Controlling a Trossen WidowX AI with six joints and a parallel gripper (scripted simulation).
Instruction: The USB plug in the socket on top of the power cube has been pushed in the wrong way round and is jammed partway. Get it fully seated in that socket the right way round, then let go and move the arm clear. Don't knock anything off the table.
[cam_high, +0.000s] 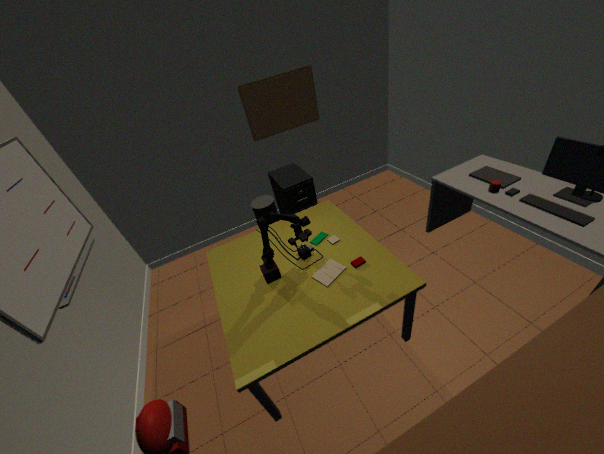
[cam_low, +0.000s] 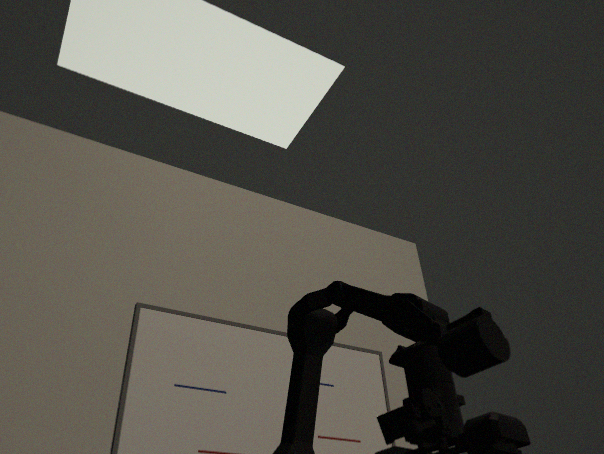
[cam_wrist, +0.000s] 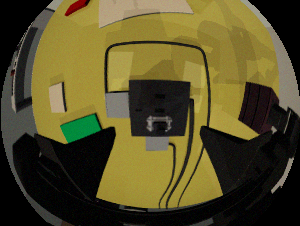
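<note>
My gripper tip is 4 cm above the pale grey socket and 1 cm to the right of it. Also, from my gripper tip: red block (34 cm to the right, 27 cm ahead, 10 cm below); green card (19 cm ahead, 11 cm below, 9 cm to the left).
</note>
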